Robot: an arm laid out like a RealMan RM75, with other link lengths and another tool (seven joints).
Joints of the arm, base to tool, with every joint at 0 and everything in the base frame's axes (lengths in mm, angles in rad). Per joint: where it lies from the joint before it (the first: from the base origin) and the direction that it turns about. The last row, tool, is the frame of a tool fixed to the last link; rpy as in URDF.
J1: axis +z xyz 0 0 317.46
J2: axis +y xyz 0 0 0
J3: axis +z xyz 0 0 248.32
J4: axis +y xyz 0 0 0
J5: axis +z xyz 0 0 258.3
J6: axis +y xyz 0 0 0
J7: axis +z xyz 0 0 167.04
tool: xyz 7 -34 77 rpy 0.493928 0 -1.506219
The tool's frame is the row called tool.
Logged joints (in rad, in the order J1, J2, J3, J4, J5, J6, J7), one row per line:
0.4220 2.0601 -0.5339 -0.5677 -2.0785 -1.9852 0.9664
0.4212 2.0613 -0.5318 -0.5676 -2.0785 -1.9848 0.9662
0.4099 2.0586 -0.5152 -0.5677 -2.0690 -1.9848 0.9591
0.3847 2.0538 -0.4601 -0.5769 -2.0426 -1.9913 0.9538
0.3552 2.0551 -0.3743 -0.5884 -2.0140 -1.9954 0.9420
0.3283 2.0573 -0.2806 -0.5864 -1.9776 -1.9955 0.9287
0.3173 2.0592 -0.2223 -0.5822 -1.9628 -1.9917 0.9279
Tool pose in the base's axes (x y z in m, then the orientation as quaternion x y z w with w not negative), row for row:
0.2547 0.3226 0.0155 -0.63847 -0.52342 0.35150 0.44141
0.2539 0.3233 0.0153 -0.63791 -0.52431 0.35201 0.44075
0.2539 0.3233 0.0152 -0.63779 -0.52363 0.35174 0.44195
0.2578 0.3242 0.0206 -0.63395 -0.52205 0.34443 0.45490
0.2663 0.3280 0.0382 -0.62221 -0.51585 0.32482 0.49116
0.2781 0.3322 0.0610 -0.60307 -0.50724 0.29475 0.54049
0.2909 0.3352 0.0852 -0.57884 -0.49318 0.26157 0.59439
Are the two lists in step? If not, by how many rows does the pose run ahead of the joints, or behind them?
The pose runs 1 row behind the joints: the pose in row i belongs to the joints in row i - 1.
